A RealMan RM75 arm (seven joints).
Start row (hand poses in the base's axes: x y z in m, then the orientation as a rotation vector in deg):
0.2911, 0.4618, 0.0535, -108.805, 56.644, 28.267
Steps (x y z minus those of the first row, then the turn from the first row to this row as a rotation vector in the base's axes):
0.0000, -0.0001, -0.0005, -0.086, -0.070, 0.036
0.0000, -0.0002, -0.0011, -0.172, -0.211, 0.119
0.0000, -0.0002, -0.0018, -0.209, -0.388, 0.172
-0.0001, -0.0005, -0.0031, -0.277, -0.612, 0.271
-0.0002, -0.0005, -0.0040, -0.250, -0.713, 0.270
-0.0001, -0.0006, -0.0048, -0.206, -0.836, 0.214
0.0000, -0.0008, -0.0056, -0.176, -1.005, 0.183
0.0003, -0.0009, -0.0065, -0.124, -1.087, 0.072
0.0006, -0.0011, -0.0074, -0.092, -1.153, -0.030
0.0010, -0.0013, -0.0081, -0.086, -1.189, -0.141
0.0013, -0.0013, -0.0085, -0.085, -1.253, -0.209
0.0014, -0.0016, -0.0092, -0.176, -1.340, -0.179
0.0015, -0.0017, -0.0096, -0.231, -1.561, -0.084
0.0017, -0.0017, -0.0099, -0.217, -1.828, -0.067
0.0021, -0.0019, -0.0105, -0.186, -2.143, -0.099
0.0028, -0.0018, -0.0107, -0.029, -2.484, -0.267
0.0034, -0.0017, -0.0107, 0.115, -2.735, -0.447
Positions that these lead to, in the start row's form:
0.2911, 0.4617, 0.0530, -108.908, 56.602, 28.183
0.2911, 0.4616, 0.0524, -109.043, 56.471, 28.056
0.2911, 0.4616, 0.0517, -109.119, 56.323, 27.896
0.2910, 0.4613, 0.0504, -109.253, 56.116, 27.703
0.2909, 0.4613, 0.0495, -109.236, 56.039, 27.613
0.2910, 0.4612, 0.0487, -109.173, 55.992, 27.476
0.2911, 0.4610, 0.0479, -109.140, 55.897, 27.303
0.2914, 0.4609, 0.0470, -109.035, 55.923, 27.178
0.2917, 0.4607, 0.0461, -108.952, 55.959, 27.067
0.2921, 0.4605, 0.0454, -108.885, 56.033, 26.969
0.2924, 0.4605, 0.0450, -108.849, 56.053, 26.866
0.2925, 0.4602, 0.0443, -108.953, 56.006, 26.760
0.2926, 0.4601, 0.0439, -109.072, 55.799, 26.573
0.2928, 0.4601, 0.0436, -109.086, 55.604, 26.324
0.2932, 0.4599, 0.0430, -109.060, 55.414, 26.006
0.2939, 0.4600, 0.0428, -108.844, 55.278, 25.636
0.2945, 0.4601, 0.0428, -108.628, 55.217, 25.343

